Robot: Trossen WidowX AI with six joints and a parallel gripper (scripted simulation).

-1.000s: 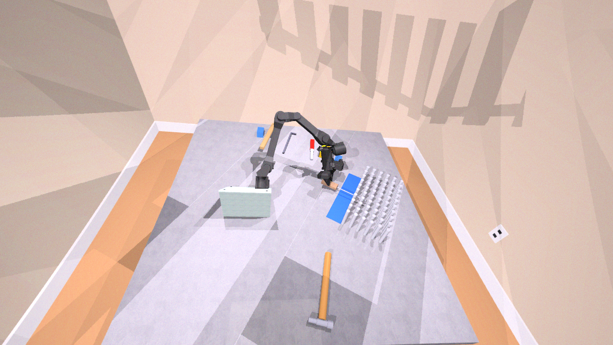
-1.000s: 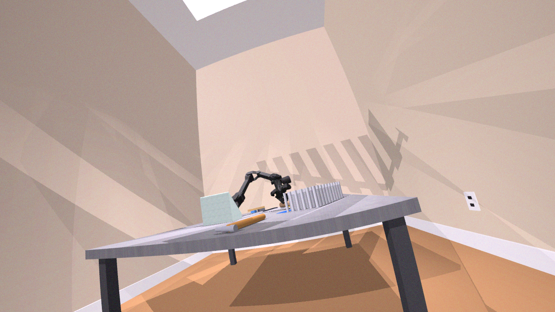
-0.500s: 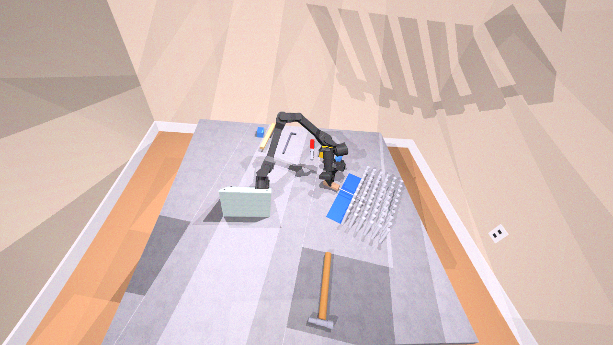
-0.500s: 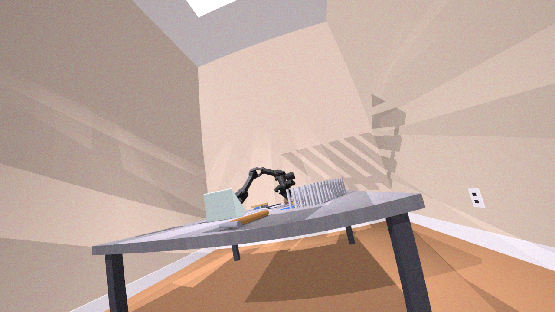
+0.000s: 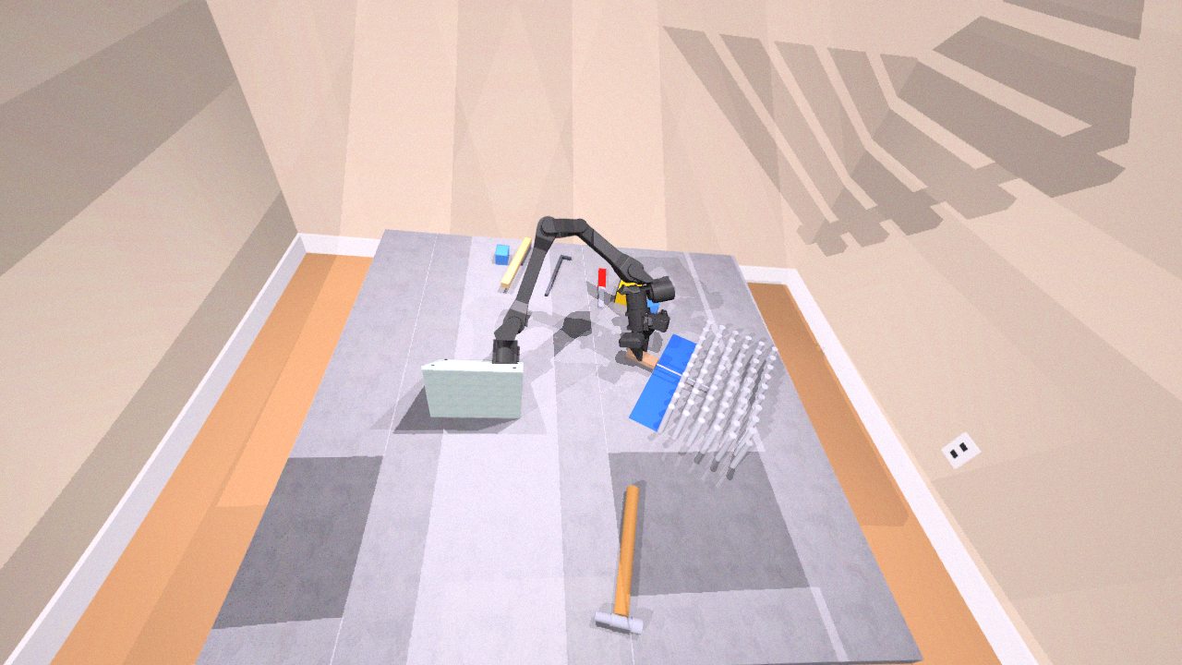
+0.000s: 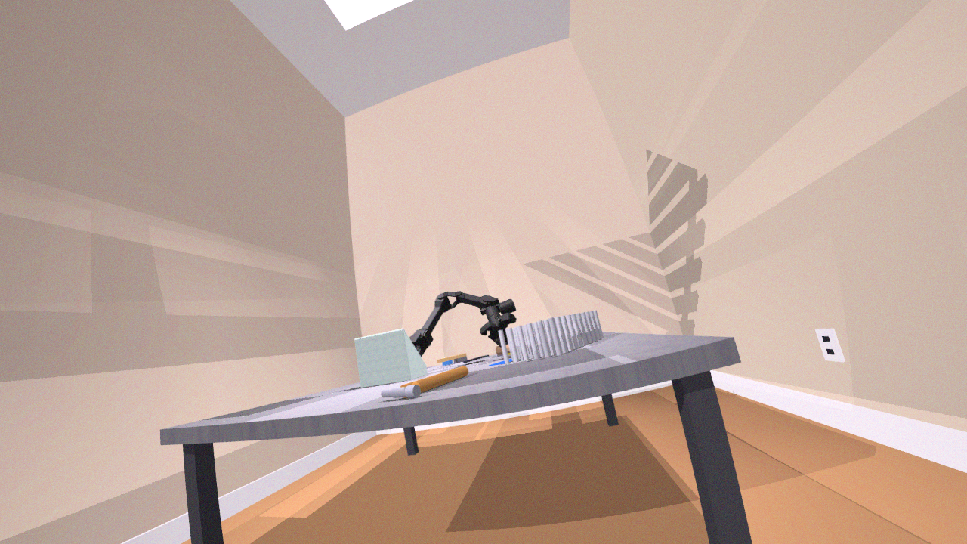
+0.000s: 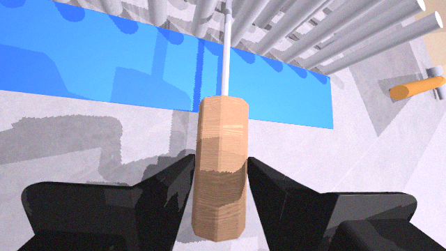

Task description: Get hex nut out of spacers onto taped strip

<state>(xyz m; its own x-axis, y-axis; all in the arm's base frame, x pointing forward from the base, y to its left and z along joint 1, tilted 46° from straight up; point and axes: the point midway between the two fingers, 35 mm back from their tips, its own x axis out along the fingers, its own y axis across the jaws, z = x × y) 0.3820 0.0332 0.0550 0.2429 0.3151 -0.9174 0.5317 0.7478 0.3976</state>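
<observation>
The blue taped strip is 70 mm ahead of my gripper tip, 40 mm to the right of it and 40 mm below it. Round my gripper tip: yellow block (300 mm to the left, 20 mm below, 10 mm ahead); then red-handled tool (330 mm to the left, 70 mm behind, 30 mm below); then hook tool (90 mm ahead, 60 mm to the right, 10 mm below).
</observation>
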